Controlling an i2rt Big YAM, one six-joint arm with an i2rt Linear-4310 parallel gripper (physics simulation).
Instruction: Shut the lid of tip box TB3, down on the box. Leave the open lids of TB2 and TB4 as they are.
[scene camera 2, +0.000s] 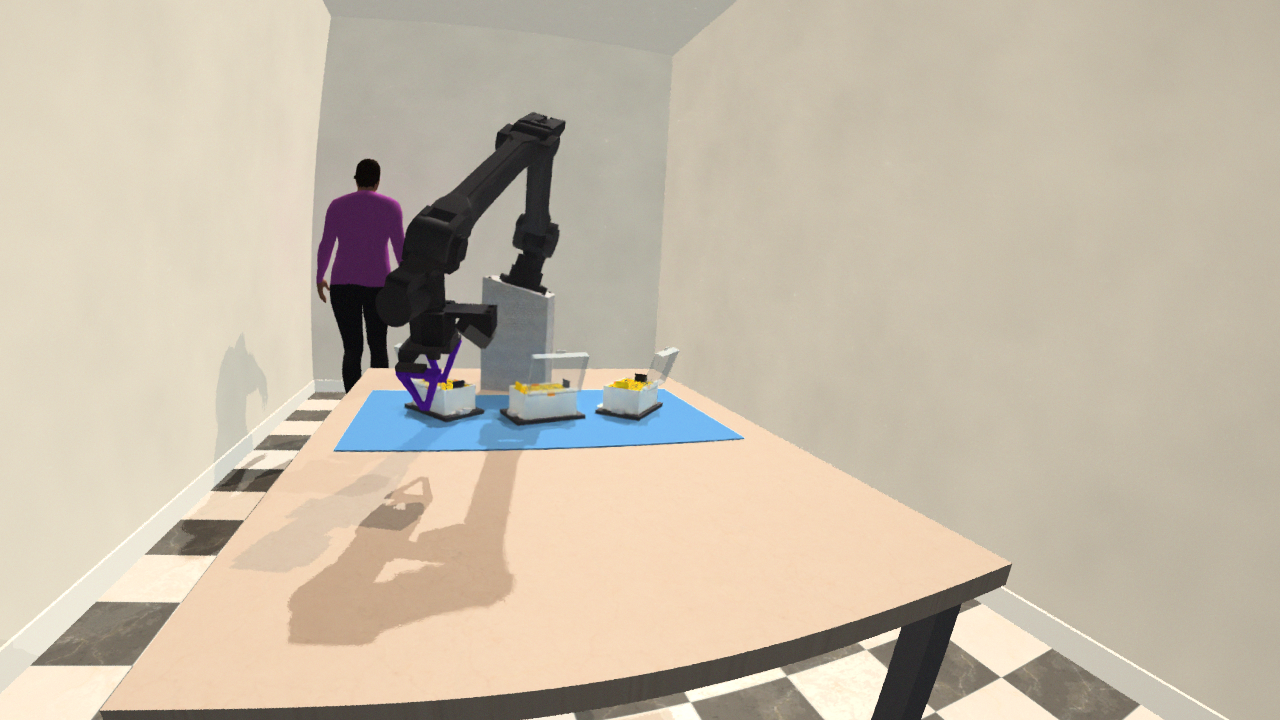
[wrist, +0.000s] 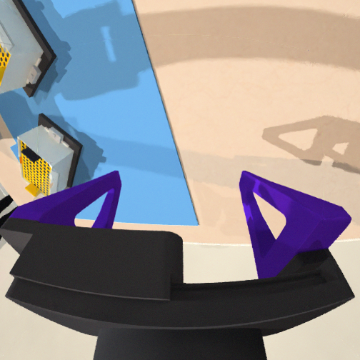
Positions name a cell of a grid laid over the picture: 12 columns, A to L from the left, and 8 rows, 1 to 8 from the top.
My gripper shows in scene camera 2 (E5) and in the wrist view (F4).
